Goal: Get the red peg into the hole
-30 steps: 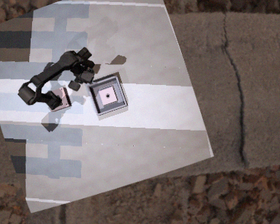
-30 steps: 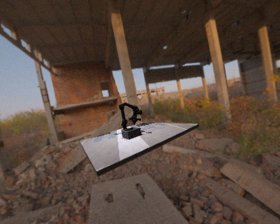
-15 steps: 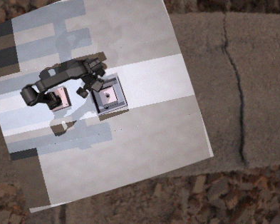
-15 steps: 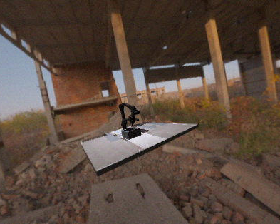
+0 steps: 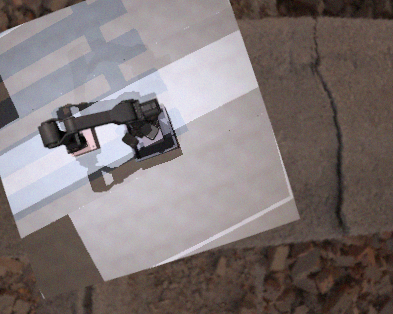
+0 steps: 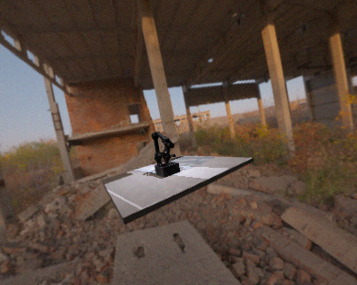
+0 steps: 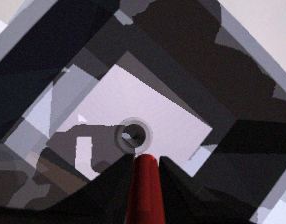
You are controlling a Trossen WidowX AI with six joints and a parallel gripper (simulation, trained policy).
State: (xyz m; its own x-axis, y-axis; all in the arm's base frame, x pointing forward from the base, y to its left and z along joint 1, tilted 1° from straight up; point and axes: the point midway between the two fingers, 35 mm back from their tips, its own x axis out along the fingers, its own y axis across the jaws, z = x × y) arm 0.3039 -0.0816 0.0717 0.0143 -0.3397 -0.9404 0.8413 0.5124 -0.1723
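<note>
Right now the red peg is 1 cm to the left of my gripper tip and 3 cm above it. From my gripper tip the other things lie so: box 1 cm ahead, 1 cm to the right, 8 cm below; then pale plate 1 cm ahead, 1 cm to the right, 6 cm below.
</note>
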